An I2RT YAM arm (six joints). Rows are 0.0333 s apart.
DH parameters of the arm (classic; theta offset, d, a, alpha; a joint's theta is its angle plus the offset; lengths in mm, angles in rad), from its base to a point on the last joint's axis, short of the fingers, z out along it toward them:
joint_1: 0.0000 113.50 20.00 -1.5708
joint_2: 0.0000 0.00 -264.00 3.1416
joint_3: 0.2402 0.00 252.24 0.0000
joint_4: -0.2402 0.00 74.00 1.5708
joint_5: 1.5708 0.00 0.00 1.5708
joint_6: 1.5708 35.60 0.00 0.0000
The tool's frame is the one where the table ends.
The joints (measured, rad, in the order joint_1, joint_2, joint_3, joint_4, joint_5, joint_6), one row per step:
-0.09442 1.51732 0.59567 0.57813 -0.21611 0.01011
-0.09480 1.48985 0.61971 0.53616 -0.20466 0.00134
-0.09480 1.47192 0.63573 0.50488 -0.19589 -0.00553
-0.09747 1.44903 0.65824 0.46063 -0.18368 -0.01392
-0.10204 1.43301 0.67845 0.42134 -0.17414 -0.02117
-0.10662 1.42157 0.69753 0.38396 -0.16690 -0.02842
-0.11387 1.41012 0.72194 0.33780 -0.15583 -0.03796
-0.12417 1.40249 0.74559 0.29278 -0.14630 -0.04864
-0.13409 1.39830 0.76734 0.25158 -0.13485 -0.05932
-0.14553 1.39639 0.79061 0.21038 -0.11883 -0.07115
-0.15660 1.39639 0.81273 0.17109 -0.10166 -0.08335
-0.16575 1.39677 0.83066 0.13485 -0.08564 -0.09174
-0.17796 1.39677 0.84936 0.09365 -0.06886 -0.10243
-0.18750 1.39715 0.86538 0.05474 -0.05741 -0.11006
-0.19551 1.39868 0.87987 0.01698 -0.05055 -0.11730
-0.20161 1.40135 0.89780 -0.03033 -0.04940 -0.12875
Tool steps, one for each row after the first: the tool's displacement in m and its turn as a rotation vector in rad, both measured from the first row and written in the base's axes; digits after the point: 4 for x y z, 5 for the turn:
0.0011 -0.0006 0.0108 -0.01292 -0.01020 -0.00833
0.0014 -0.0010 0.0176 -0.02250 -0.01334 -0.01439
0.0016 -0.0022 0.0266 -0.03453 -0.01489 -0.02587
0.0019 -0.0040 0.0336 -0.04428 -0.01208 -0.03702
0.0022 -0.0057 0.0392 -0.05295 -0.00549 -0.04588
0.0027 -0.0084 0.0458 -0.06479 0.00473 -0.06005
0.0032 -0.0120 0.0512 -0.07685 0.01849 -0.07517
0.0037 -0.0155 0.0554 -0.08940 0.03412 -0.09144
0.0044 -0.0198 0.0596 -0.10453 0.05116 -0.11278
0.0051 -0.0240 0.0631 -0.12032 0.06977 -0.13430
0.0053 -0.0275 0.0654 -0.13209 0.09017 -0.15383
0.0051 -0.0319 0.0676 -0.14581 0.11488 -0.17561
0.0046 -0.0353 0.0691 -0.15467 0.13992 -0.19062
0.0041 -0.0380 0.0699 -0.16121 0.16599 -0.19965
0.0038 -0.0399 0.0707 -0.16851 0.19846 -0.19885

